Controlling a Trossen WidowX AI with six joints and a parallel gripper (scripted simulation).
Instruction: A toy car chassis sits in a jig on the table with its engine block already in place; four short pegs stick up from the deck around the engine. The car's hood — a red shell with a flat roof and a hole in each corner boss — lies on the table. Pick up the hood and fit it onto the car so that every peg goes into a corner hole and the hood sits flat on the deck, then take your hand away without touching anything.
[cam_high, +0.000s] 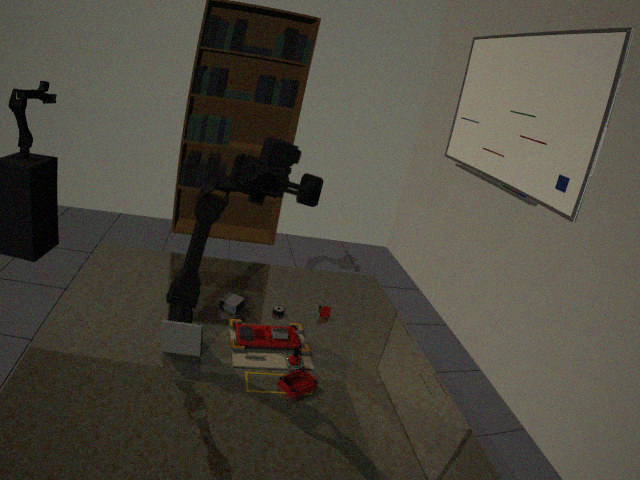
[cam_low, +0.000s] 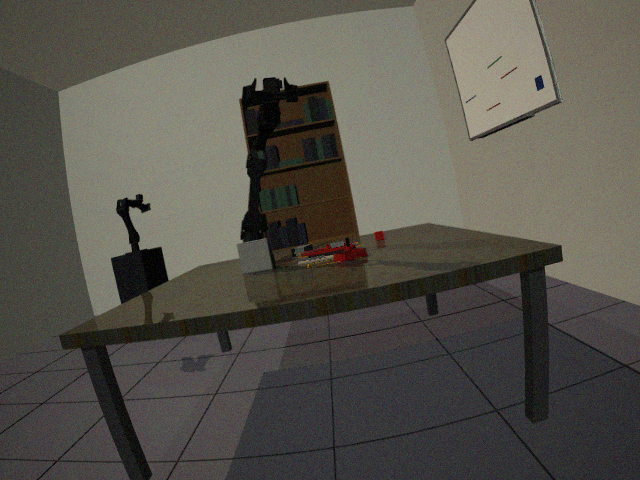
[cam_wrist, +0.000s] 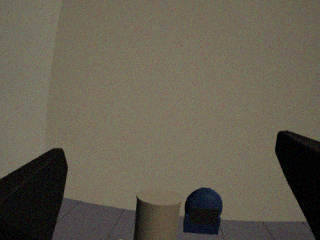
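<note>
The red hood is 620 mm below my gripper tip, 160 mm to the left of it and 130 mm ahead of it.
</note>
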